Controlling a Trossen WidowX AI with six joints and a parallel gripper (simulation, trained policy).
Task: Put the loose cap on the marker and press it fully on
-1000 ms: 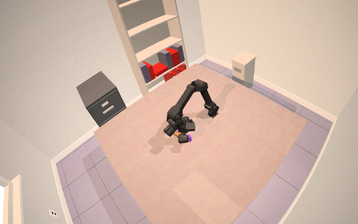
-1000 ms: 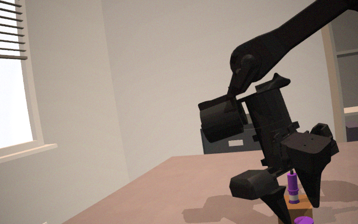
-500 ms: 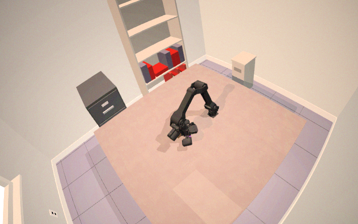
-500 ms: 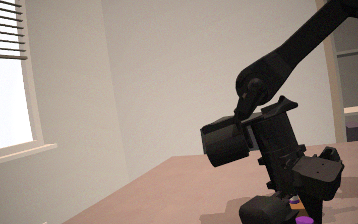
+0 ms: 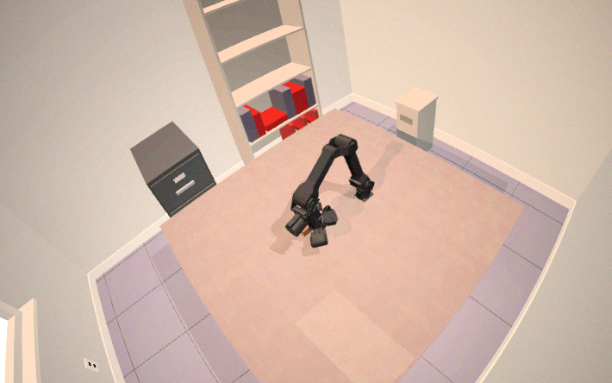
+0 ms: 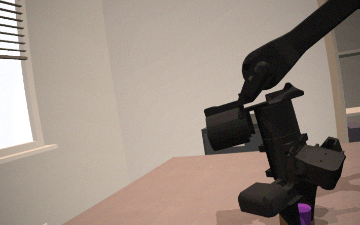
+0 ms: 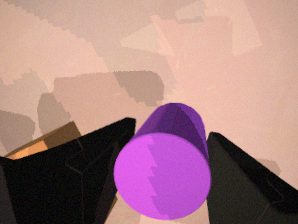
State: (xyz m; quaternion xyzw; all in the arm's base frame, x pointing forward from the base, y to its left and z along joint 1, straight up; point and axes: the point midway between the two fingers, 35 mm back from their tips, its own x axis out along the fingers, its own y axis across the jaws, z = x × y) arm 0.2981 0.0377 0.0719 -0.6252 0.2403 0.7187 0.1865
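Right now the orange holder block is 10 mm ahead of my gripper tip, 100 mm to the right of it and 20 mm below it. Round my gripper tip: purple cap 10 mm above.
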